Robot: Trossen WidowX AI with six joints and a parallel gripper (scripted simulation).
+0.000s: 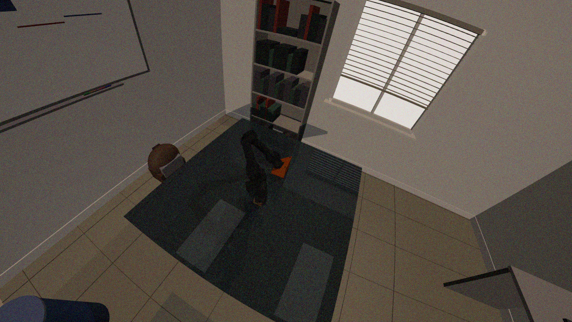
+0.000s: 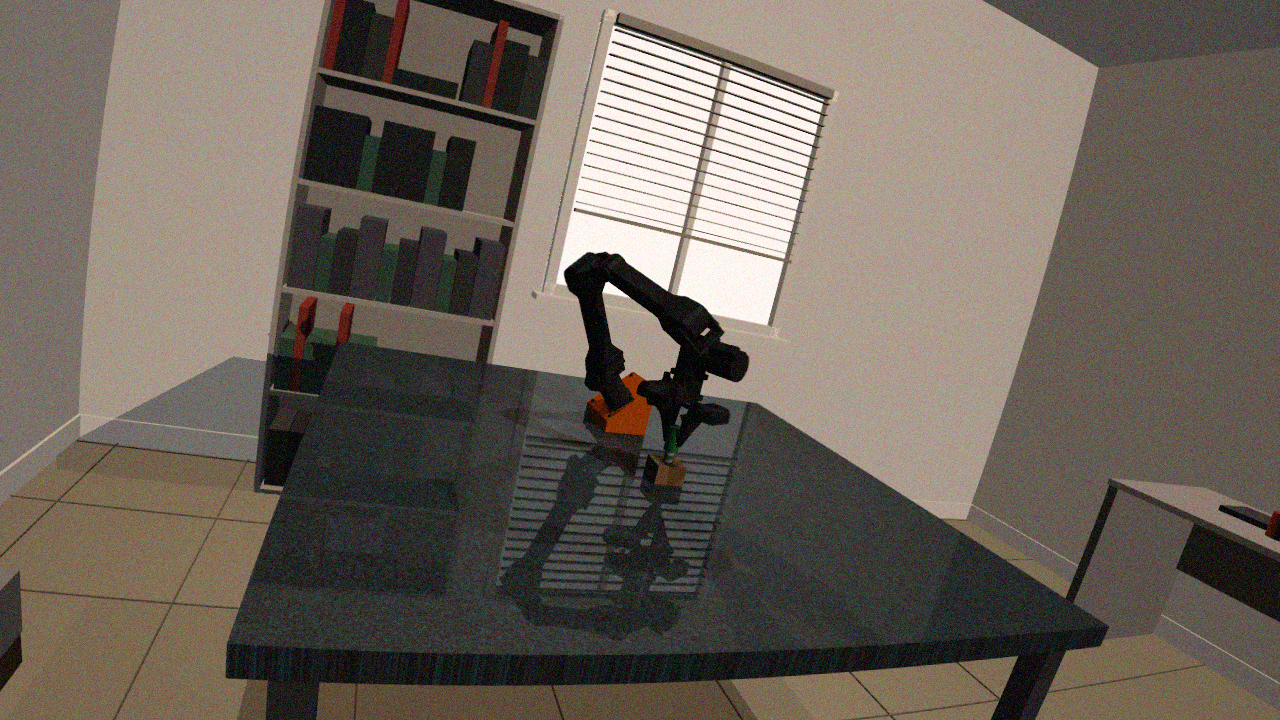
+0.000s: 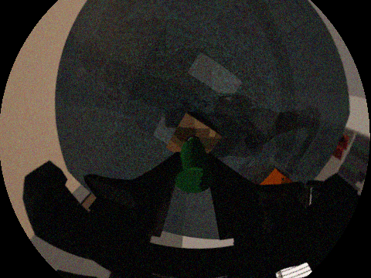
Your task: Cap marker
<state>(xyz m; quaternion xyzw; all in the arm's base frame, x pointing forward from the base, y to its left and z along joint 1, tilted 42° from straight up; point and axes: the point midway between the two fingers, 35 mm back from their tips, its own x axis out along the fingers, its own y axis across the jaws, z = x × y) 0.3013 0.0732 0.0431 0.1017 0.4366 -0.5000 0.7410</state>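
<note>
Now: the green cap 10 mm above my gripper tip. From my gripper tip the other things lie so: tan holder block 50 mm below.
</note>
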